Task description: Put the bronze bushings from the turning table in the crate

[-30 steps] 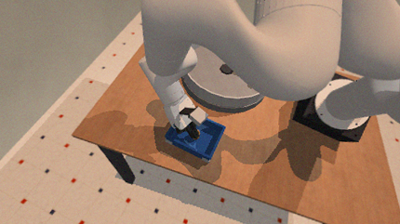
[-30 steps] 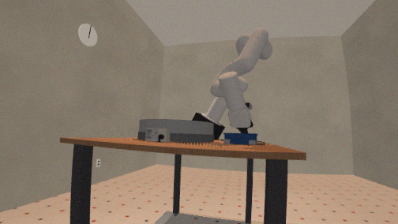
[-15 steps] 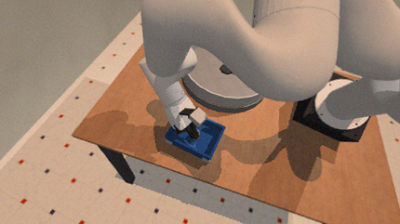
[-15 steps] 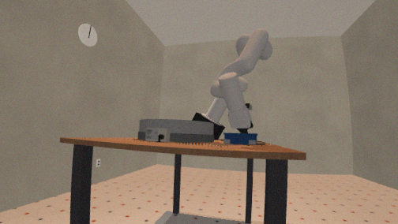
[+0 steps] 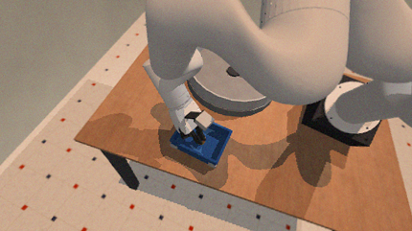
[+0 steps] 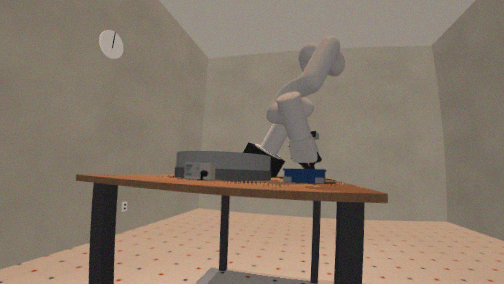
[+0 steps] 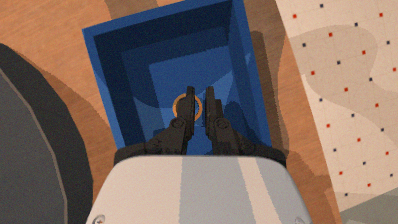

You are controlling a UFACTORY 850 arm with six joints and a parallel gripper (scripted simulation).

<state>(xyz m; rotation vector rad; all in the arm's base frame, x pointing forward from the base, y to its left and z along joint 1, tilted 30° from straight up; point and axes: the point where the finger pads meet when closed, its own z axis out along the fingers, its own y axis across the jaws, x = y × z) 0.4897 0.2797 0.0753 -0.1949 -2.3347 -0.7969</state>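
My hand is 3 cm above the blue crate, 1 cm to the left of it and 1 cm past it. The rest, counted from my hand: grey turning table 38 cm to the right, 2 cm behind.
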